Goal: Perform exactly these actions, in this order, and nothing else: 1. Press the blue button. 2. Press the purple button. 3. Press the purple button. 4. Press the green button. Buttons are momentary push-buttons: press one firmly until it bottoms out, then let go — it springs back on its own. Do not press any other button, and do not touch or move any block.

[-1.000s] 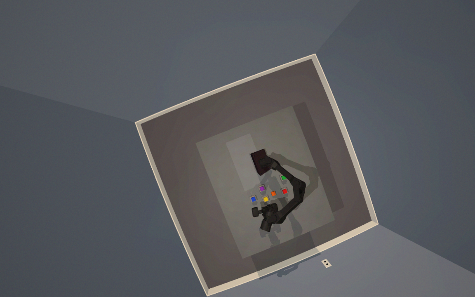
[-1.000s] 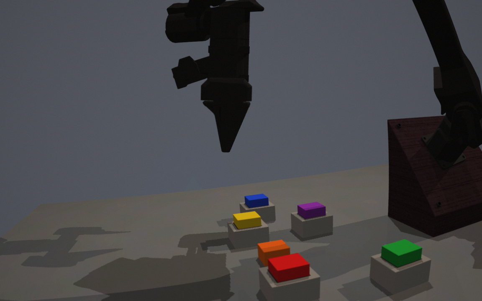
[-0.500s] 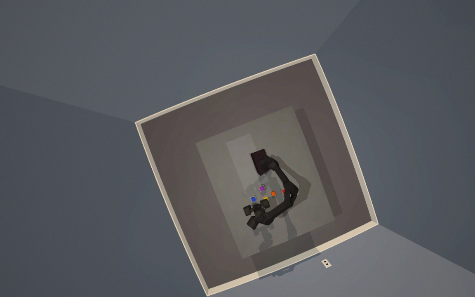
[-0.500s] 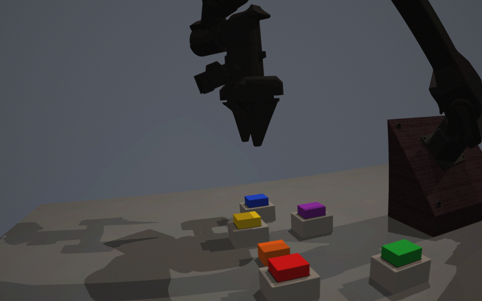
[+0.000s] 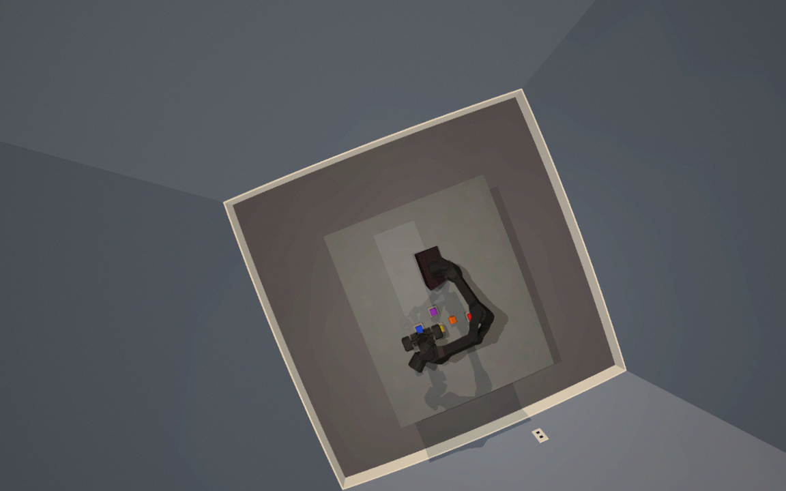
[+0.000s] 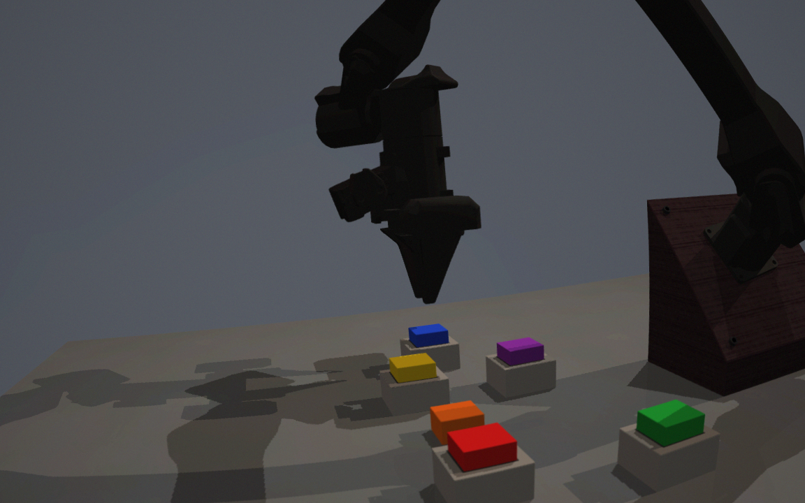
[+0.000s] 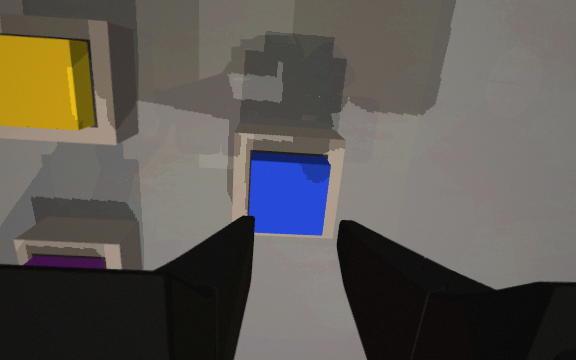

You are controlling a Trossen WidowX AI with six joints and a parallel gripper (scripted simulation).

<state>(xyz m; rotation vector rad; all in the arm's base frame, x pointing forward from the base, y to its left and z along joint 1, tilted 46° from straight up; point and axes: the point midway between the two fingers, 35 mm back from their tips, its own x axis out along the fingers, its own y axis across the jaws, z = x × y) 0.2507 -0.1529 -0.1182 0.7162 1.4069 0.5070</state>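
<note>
The blue button is 3 cm below my gripper tip. The rest, counted from my gripper tip: yellow button: 9 cm to the left, 5 cm ahead, 3 cm below; then purple button: 11 cm to the left, 5 cm behind, 3 cm below; then orange block: 17 cm to the left, 6 cm below, 4 cm ahead.
</note>
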